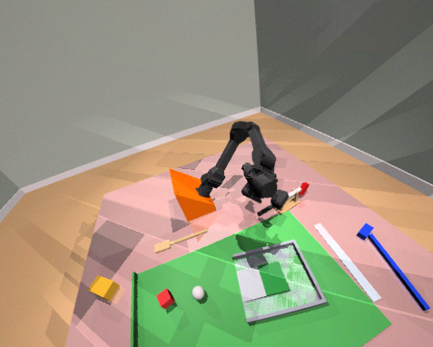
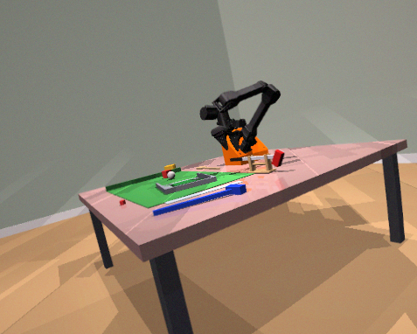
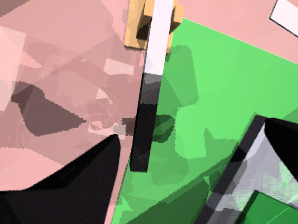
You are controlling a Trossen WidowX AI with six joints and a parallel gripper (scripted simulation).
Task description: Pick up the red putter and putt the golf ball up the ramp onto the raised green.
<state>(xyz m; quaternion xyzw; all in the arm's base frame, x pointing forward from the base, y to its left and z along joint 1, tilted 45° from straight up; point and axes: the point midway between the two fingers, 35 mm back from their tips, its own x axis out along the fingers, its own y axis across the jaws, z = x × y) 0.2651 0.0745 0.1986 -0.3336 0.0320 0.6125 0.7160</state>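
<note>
My gripper tip is now 11 cm to the right of the red putter, 5 cm above it and 3 cm past it. Round my gripper tip: white bar 27 cm ahead, 12 cm to the left, 11 cm below; wooden stand 12 cm to the left, 7 cm below, 2 cm behind; grey frame 20 cm ahead, 12 cm to the right, 10 cm below.
</note>
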